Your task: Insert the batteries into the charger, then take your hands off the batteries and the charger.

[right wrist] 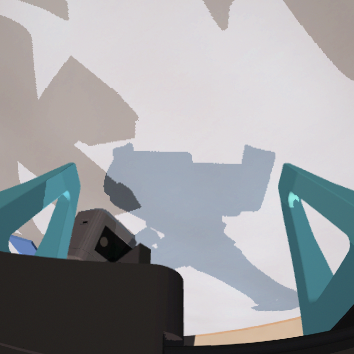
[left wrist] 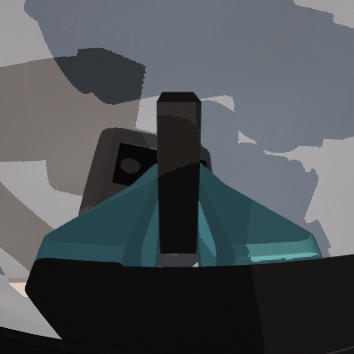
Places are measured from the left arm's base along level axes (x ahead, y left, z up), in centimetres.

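Pixels of known places: left gripper, fingertip midpoint: (left wrist: 177, 174); right gripper, fingertip midpoint: (right wrist: 178, 174).
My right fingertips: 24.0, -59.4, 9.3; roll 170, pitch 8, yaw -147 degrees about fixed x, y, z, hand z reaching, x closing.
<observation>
Ahead of a thing's pixels: the offset from my right fingertips to its top centre, as dx, dy, dz. Level surfaces: height alone.
The charger @(-2.3, +22.9, -2.3) (left wrist: 95, 177) (right wrist: 87, 237) is a dark grey-brown box with rounded edges and a black square recess with a round spot inside. My left gripper (left wrist: 177, 174) is shut on a long, dark, square-edged battery @(-5.0, +18.2, +0.4) (left wrist: 179, 130) (right wrist: 141, 254), in front of the charger's right part. The battery hides much of that side, and I cannot tell whether they touch. My right gripper (right wrist: 178, 174) is open and empty. Its left finger stands beside the charger in the right wrist view, where the gripper's dark body covers the charger's lower part.
A blue flat piece @(+6.4, +43.2, -8.8) (right wrist: 23, 245) shows behind my right gripper's left finger. A tan surface (right wrist: 250, 330) shows at the lower edge of the right wrist view. Grey-blue and brown shadows lie over the pale surface @(dz -9.3) (right wrist: 210, 90).
</observation>
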